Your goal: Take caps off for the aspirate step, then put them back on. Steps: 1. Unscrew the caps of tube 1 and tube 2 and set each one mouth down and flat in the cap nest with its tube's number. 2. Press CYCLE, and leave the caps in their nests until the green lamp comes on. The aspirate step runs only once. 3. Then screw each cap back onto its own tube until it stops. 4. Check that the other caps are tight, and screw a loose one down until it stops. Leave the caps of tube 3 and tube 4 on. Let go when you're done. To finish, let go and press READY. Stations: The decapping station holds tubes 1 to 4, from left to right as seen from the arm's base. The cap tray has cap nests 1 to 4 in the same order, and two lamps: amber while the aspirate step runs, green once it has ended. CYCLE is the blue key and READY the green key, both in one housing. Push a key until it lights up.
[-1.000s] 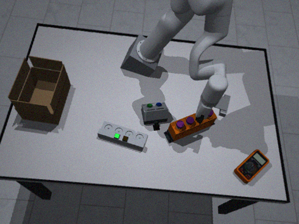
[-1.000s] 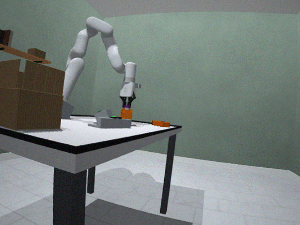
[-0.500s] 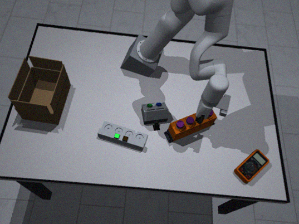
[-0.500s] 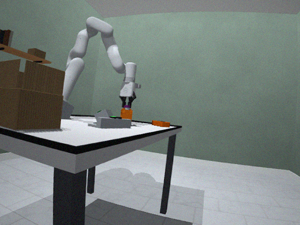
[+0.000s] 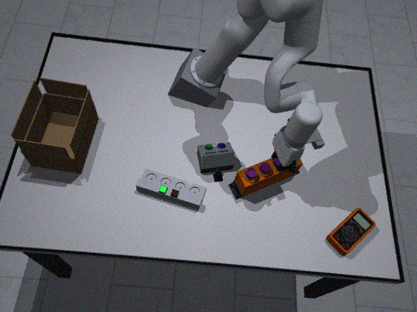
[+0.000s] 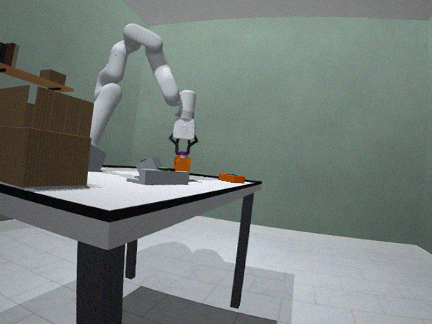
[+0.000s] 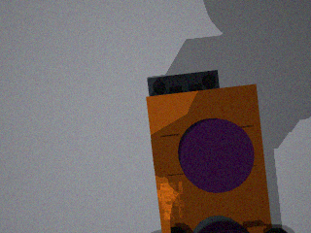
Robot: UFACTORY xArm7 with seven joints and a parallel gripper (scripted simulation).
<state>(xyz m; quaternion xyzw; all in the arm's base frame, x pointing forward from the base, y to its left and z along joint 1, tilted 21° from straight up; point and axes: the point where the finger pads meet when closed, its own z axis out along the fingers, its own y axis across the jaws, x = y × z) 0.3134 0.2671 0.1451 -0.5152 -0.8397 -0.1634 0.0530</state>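
The purple cap lies 1 cm below my hand. From my hand the other things lie so: tube 1: 4 cm to the left, 3 cm behind, 1 cm below; then blue key: 19 cm to the right, 6 cm below, 5 cm behind; then grey key housing: 21 cm to the right, 8 cm below, 2 cm behind.
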